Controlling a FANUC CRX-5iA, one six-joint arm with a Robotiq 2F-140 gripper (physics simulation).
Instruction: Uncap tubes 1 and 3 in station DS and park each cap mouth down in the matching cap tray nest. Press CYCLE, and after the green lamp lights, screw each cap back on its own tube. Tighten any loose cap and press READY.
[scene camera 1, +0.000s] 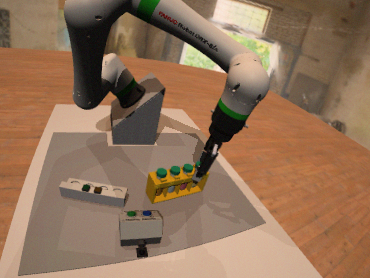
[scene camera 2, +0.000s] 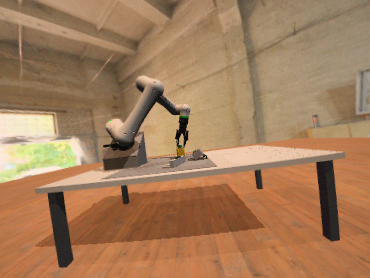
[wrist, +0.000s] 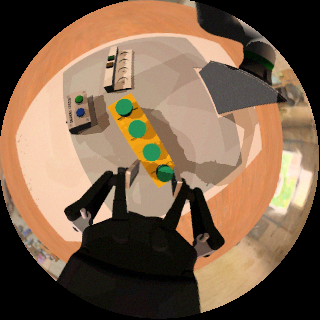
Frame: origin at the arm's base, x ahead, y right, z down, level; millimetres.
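Seen in the pictures: gripper, fingertip midpoint: (scene camera 1: 197, 171) (wrist: 155, 169); arm's base at its link origin: (scene camera 1: 133, 97) (wrist: 254, 76).
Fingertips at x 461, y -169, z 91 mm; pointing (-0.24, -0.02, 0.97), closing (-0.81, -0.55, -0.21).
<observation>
Pixels of each thing's top centre, then the offset from my fingertips to it.
- yellow rack at its top centre: (wrist: 143, 140) (scene camera 1: 181, 171) (scene camera 2: 179, 147) dx -2, dy +67, dz -4 mm
- green cap at its top centre: (wrist: 165, 174) dx -13, dy -11, dz -23 mm
- white cap tray at its top centre: (scene camera 1: 94, 182) (wrist: 117, 58) (scene camera 2: 174, 157) dx -28, dy +362, dz +46 mm
- button box at its top centre: (scene camera 1: 140, 216) (wrist: 69, 107) (scene camera 2: 196, 148) dx +147, dy +243, dz +15 mm
- green button at its top centre: (scene camera 1: 131, 212) (wrist: 76, 98) dx +123, dy +263, dz +24 mm
- blue button at its top centre: (scene camera 1: 147, 211) (wrist: 77, 111) dx +127, dy +218, dz +24 mm
A yellow rack (scene camera 1: 151, 191) (scene camera 2: 180, 150) (wrist: 132, 118) holds several upright tubes with green caps. Blue (scene camera 1: 171, 189) and pink (scene camera 1: 183, 186) contents show through its front. My gripper (scene camera 1: 198, 178) (scene camera 2: 181, 145) (wrist: 155, 169) points down and is shut on the green cap (wrist: 165, 173) at the rack's end farthest from the cap tray. The other caps (scene camera 1: 161, 172) (wrist: 124, 107) sit on their tubes. The white cap tray (scene camera 1: 112, 198) (wrist: 117, 82) shows no caps in its nests. Its green lamp (scene camera 1: 86, 188) (wrist: 111, 58) looks dark. Tube numbers are too small to read.
A button box (scene camera 1: 141, 231) (wrist: 72, 123) with a green button (scene camera 1: 131, 213) (wrist: 78, 99) and a blue button (scene camera 1: 147, 213) (wrist: 80, 112) stands near the tray and rack. The robot's grey pedestal (scene camera 1: 135, 127) (scene camera 2: 125, 158) (wrist: 232, 92) stands at the back.
</observation>
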